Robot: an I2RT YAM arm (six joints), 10 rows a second.
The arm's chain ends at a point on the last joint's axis. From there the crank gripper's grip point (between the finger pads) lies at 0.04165 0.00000 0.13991 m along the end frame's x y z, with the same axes.
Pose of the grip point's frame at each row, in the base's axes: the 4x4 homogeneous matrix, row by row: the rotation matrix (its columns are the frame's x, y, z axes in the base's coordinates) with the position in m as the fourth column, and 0 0 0 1 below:
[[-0.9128, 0.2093, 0.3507, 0.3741], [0.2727, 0.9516, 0.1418, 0.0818], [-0.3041, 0.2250, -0.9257, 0.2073], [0, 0, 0, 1]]
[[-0.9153, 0.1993, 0.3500, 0.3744], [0.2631, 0.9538, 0.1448, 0.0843], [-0.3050, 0.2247, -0.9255, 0.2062], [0, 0, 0, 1]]
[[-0.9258, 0.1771, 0.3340, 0.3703], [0.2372, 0.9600, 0.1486, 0.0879], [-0.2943, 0.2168, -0.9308, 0.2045], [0, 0, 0, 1]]
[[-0.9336, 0.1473, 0.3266, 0.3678], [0.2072, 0.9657, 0.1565, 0.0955], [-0.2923, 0.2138, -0.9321, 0.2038], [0, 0, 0, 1]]
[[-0.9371, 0.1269, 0.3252, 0.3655], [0.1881, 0.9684, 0.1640, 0.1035], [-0.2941, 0.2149, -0.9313, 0.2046], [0, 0, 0, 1]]
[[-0.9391, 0.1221, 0.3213, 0.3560], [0.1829, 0.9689, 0.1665, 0.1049], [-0.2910, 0.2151, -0.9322, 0.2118], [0, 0, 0, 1]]
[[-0.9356, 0.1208, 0.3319, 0.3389], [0.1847, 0.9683, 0.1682, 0.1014], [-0.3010, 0.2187, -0.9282, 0.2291], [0, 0, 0, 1]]
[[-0.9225, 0.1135, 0.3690, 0.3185], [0.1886, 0.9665, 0.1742, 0.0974], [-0.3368, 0.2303, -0.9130, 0.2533], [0, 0, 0, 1]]
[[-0.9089, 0.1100, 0.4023, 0.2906], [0.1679, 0.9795, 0.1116, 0.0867], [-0.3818, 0.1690, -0.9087, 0.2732], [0, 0, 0, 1]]
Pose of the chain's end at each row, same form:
[[-0.9128, 0.2093, 0.3507, 0.3631], [0.2727, 0.9516, 0.1418, 0.0506], [-0.3041, 0.2250, -0.9257, 0.3495], [0, 0, 0, 1]]
[[-0.9153, 0.1993, 0.3500, 0.3636], [0.2631, 0.9538, 0.1448, 0.0531], [-0.3050, 0.2247, -0.9255, 0.3484], [0, 0, 0, 1]]
[[-0.9258, 0.1771, 0.3340, 0.3621], [0.2372, 0.9600, 0.1486, 0.0572], [-0.2943, 0.2168, -0.9308, 0.3470], [0, 0, 0, 1]]
[[-0.9336, 0.1473, 0.3266, 0.3610], [0.2072, 0.9657, 0.1565, 0.0650], [-0.2923, 0.2138, -0.9321, 0.3464], [0, 0, 0, 1]]
[[-0.9371, 0.1269, 0.3252, 0.3590], [0.1881, 0.9684, 0.1640, 0.0727], [-0.2941, 0.2149, -0.9313, 0.3471], [0, 0, 0, 1]]
[[-0.9391, 0.1221, 0.3213, 0.3502], [0.1829, 0.9689, 0.1665, 0.0740], [-0.2910, 0.2151, -0.9322, 0.3543], [0, 0, 0, 1]]
[[-0.9356, 0.1208, 0.3319, 0.3314], [0.1847, 0.9683, 0.1682, 0.0702], [-0.3010, 0.2187, -0.9282, 0.3715], [0, 0, 0, 1]]
[[-0.9225, 0.1135, 0.3690, 0.3053], [0.1886, 0.9665, 0.1742, 0.0652], [-0.3368, 0.2303, -0.9130, 0.3951], [0, 0, 0, 1]]
[[-0.9089, 0.1100, 0.4023, 0.2722], [0.1679, 0.9795, 0.1116, 0.0641], [-0.3818, 0.1690, -0.9087, 0.4162], [0, 0, 0, 1]]

